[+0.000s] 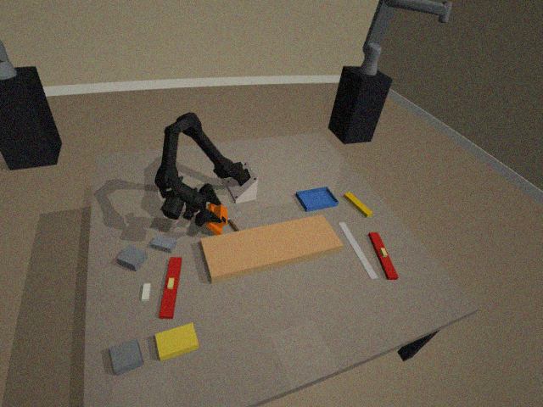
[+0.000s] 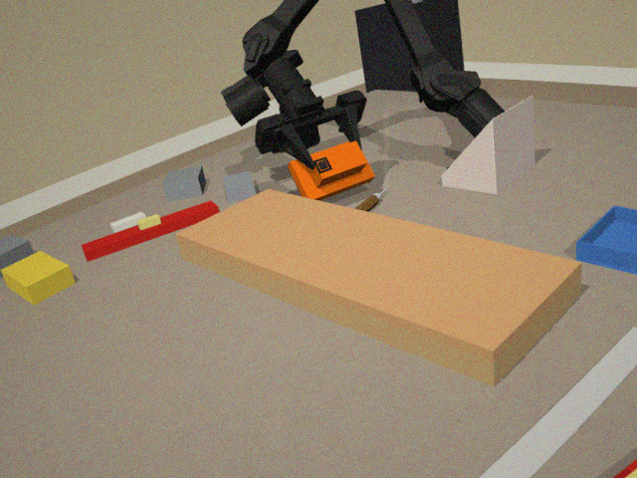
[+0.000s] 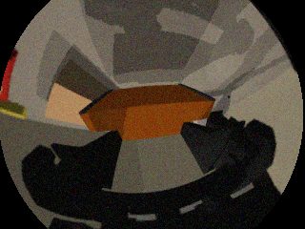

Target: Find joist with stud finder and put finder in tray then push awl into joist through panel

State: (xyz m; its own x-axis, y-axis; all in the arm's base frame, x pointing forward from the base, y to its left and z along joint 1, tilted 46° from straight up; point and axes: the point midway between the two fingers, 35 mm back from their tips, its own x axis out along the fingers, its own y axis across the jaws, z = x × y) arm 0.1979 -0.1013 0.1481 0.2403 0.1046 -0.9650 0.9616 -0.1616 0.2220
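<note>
Now: the orange stud finder 1 cm to the right of my gripper tip, 1 cm below it and 1 cm ahead of it. From my gripper tip the other things lie so: small white piece (31 cm to the right, 23 cm ahead, 7 cm below); awl (7 cm below, 4 cm to the left, 2 cm behind); blue tray (47 cm to the left, 6 cm below, 6 cm behind).
</note>
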